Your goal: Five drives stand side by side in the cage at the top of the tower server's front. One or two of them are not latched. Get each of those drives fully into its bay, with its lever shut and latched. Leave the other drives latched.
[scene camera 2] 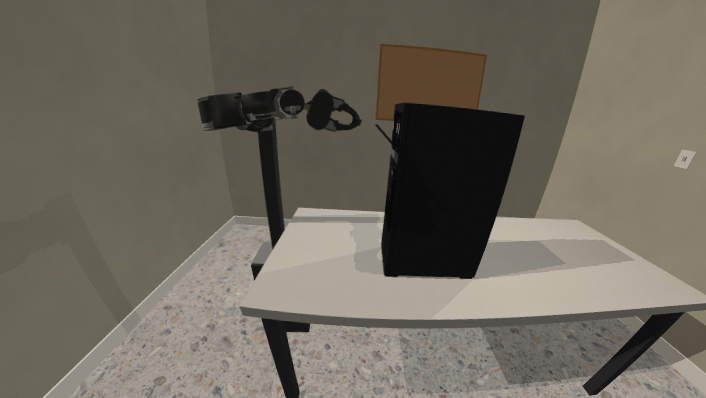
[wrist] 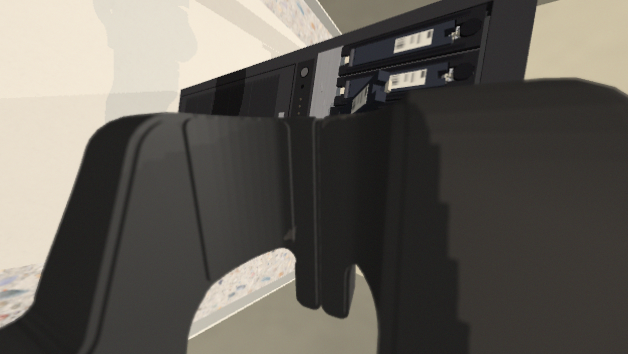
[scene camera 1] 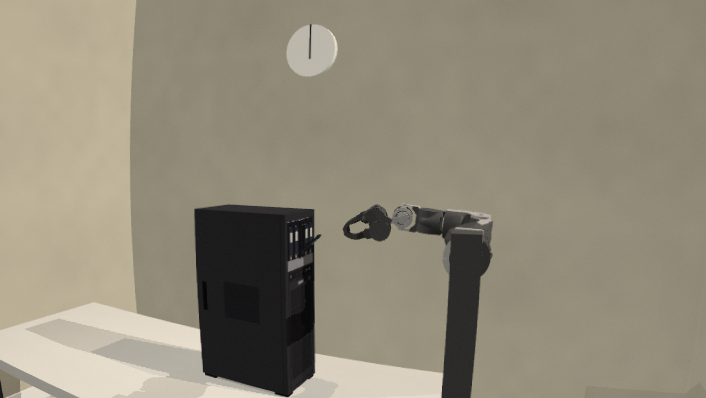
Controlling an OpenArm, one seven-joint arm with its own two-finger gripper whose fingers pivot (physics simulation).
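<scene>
The black tower server (scene camera 1: 245, 255) (scene camera 2: 450, 195) (wrist: 509, 40) stands upright, its drive cage at the top of its front. One lever (scene camera 1: 315, 240) (scene camera 2: 384, 134) (wrist: 361, 99) sticks out and up from the middle drive's place; whether that drive stands proud of its bay I cannot tell. Two drives on one side, a first drive (wrist: 375, 54) and a second drive (wrist: 407, 80), show labelled levers lying flat. The other side's drives (scene camera 1: 306, 232) also look flat in scene camera 1. My gripper (scene camera 1: 345, 229) (scene camera 2: 359, 121) (wrist: 332, 210) is shut and empty, in front of the cage, apart from the lever. Its fingers hide the lower cage in the wrist view.
The server stands on a white table (scene camera 1: 95, 320) (scene camera 2: 320, 295). The arm's dark post (scene camera 1: 462, 320) (scene camera 2: 271, 185) rises beyond the table's end, facing the server's front. A grey strip (wrist: 326, 82) and a panel with a round button (wrist: 304, 73) lie below the cage.
</scene>
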